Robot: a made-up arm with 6 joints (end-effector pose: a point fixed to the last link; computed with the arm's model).
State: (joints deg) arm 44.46 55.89 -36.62 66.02 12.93 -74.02
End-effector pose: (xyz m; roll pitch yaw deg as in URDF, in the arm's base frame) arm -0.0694 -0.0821 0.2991 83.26 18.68 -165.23
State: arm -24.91 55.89 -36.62 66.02 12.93 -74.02
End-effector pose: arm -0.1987 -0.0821 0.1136 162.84 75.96 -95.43
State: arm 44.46 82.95 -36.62 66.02 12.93 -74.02
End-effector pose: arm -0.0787 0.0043 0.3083 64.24 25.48 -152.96
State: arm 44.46 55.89 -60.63 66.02 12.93 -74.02
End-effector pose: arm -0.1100 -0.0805 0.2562 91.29 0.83 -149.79
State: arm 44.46 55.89 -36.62 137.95 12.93 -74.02
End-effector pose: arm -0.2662 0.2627 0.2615 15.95 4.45 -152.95
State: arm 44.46 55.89 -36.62 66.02 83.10 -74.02
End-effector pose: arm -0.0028 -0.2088 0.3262 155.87 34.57 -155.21
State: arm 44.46 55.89 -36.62 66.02 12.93 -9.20
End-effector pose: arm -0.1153 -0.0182 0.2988 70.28 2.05 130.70
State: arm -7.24 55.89 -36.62 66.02 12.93 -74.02
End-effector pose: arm -0.1891 -0.0821 0.1739 113.44 66.55 -142.64
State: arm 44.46 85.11 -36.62 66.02 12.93 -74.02
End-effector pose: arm -0.0807 0.0108 0.3102 62.75 26.18 -152.07
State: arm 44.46 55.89 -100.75 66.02 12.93 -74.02
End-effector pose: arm -0.1887 -0.1210 0.2152 94.01 -31.52 -126.63
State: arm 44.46 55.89 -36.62 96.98 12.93 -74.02
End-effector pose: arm -0.1317 0.0705 0.2237 54.25 10.83 -162.08
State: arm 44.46 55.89 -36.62 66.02 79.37 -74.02
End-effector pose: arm -0.0042 -0.2028 0.3207 151.65 34.11 -156.33
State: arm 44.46 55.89 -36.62 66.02 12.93 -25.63
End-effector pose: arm -0.1107 -0.0384 0.2960 71.58 7.45 146.28
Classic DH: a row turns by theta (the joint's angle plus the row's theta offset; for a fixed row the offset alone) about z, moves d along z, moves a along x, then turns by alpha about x. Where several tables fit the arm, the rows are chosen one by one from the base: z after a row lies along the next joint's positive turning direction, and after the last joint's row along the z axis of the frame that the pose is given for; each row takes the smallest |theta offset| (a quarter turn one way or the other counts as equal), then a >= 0, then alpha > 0; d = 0 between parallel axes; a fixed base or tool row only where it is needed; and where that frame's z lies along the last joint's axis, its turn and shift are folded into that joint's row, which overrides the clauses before.
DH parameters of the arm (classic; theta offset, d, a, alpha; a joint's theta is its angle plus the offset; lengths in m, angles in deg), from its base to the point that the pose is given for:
base (fixed): 0 0.113 0 -90
joint 1: 0 -0.066 -0.366 90
joint 2: 0 0.05 -0.047 90
joint 3: 0 -0.171 0.03 -90
joint 4: 12.33 0 -0.3091 180
joint 5: 12.33 -0.169 0.092 -90
joint 6: 0 0.117 0.045 -90
tool (fixed): 0 -0.058 0 0

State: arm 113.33 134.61 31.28 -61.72 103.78 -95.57
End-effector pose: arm 0.2412 -0.6462 0.5666 -128.23 -45.93 144.09
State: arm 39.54 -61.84 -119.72 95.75 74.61 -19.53
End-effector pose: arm -0.5989 -0.0701 0.2983 -158.13 25.69 117.33
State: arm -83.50 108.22 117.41 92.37 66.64 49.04
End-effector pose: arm -0.2582 -0.3340 0.0341 -73.10 -2.53 -99.96
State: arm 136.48 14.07 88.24 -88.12 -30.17 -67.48
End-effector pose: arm 0.3958 0.2467 0.5747 -114.66 53.32 -171.44
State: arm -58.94 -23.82 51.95 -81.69 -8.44 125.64
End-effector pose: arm -0.3421 0.3598 -0.3139 76.11 11.50 124.18
